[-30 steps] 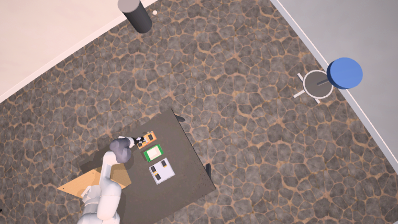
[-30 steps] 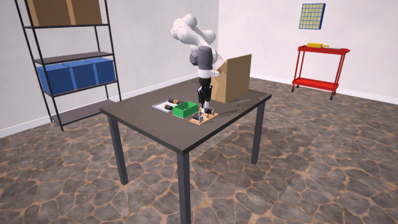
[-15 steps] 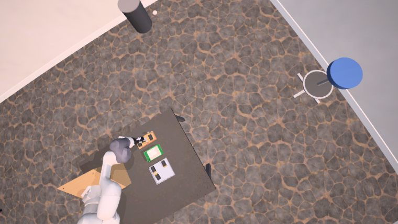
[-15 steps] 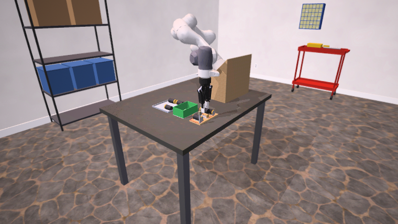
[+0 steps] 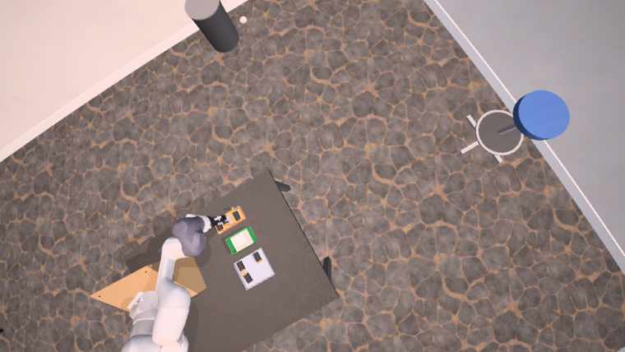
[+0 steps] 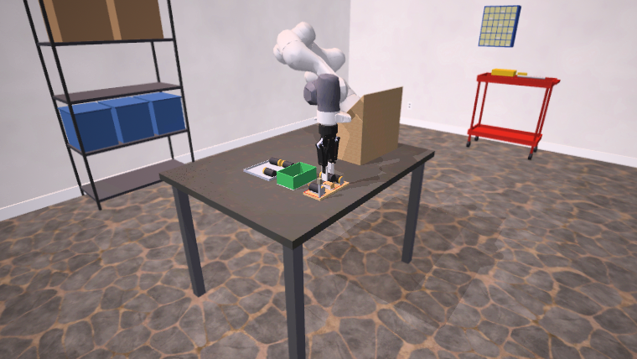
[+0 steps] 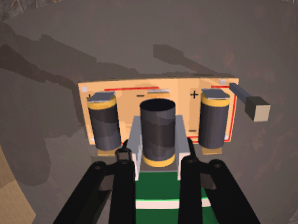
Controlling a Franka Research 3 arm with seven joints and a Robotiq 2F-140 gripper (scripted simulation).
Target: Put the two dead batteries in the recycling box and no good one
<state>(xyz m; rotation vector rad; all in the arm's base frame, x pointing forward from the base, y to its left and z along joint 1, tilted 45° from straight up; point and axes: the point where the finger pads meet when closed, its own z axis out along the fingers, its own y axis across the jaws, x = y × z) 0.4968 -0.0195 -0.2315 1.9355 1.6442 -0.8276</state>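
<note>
The bulb is 90 mm ahead of my hand and 20 mm to the left of it. The rest, counted from my hand: white tray 30 mm behind, 340 mm to the right, 80 mm below; then green recycling box 10 mm ahead, 160 mm to the right, 70 mm below.
</note>
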